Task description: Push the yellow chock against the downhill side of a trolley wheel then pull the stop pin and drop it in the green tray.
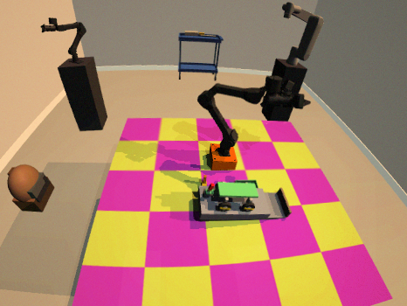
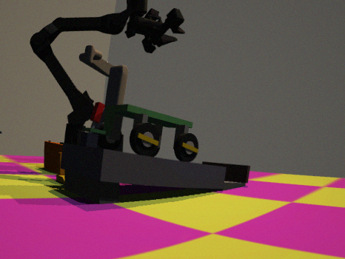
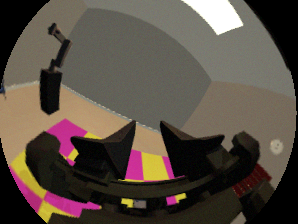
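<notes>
Now: gripper tip 46 cm to the left of the yellow chock, 44 cm above it and 8 cm short of it. Round my gripper tip: raised lip 43 cm below, 24 cm ahead, 7 cm to the right; trolley 35 cm to the right, 35 cm below, 22 cm ahead; green tray 47 cm below, 23 cm to the right, 10 cm ahead.
</notes>
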